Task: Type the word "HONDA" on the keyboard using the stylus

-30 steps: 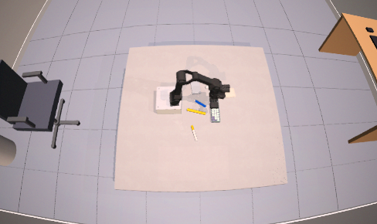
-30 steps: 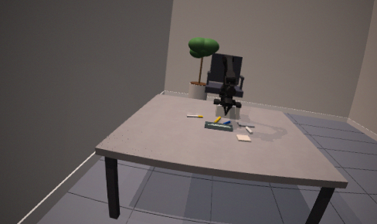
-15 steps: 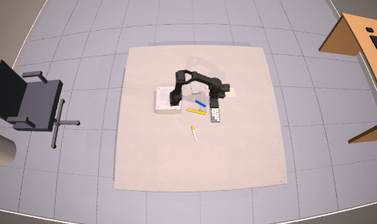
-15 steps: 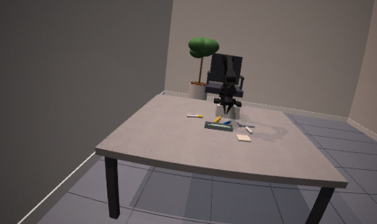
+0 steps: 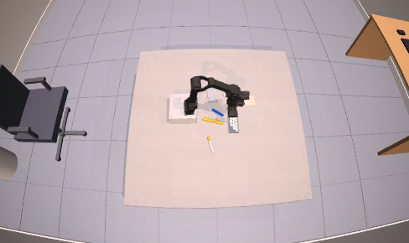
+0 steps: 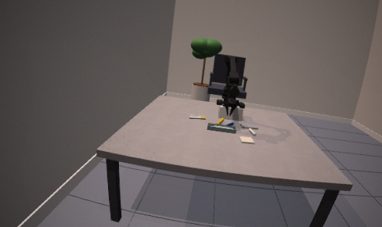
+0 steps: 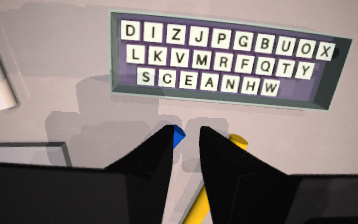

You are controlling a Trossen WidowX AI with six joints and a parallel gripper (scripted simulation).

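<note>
Now: gripper tip 110 mm past the blue stylus, 50 mm to the right of it and 90 mm above it. Also, from my gripper tip: grey stylus tip (130 mm behind, 70 mm to the left, 90 mm below); then tan pad (170 mm ahead, 110 mm to the left, 90 mm below); then yellow bar (120 mm behind, 40 mm to the right, 90 mm below).
</note>
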